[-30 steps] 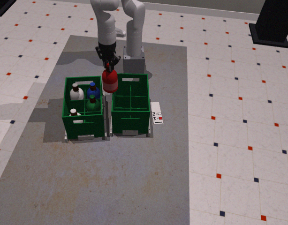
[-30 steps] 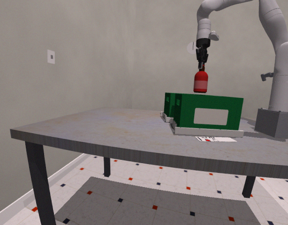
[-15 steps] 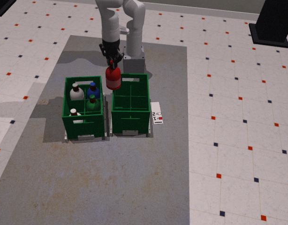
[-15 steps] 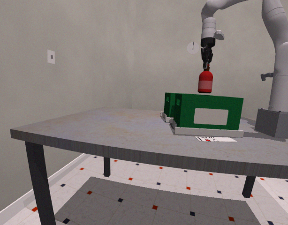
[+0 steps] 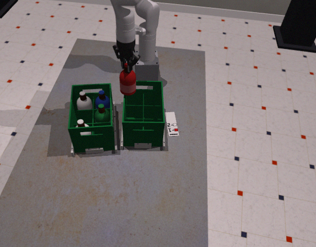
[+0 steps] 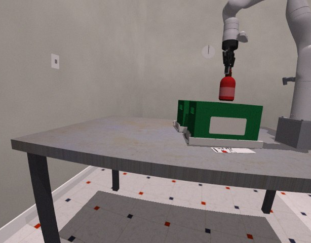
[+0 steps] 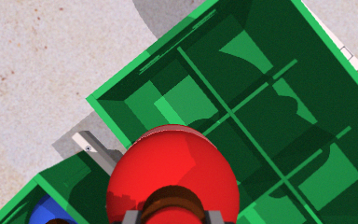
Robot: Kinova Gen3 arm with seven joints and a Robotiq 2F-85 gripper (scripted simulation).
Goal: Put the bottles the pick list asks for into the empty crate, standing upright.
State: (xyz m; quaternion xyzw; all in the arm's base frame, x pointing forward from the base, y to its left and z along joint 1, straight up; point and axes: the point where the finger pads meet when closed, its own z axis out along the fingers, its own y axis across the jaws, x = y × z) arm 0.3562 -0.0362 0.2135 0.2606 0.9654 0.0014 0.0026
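The red-label bottle is 7 cm below my hand. From my hand the other things lie so: green bottle: 9 cm ahead, 11 cm to the right, 25 cm below; blue bottle: 13 cm to the right, 25 cm below; pick list: 22 cm to the left, 33 cm below.
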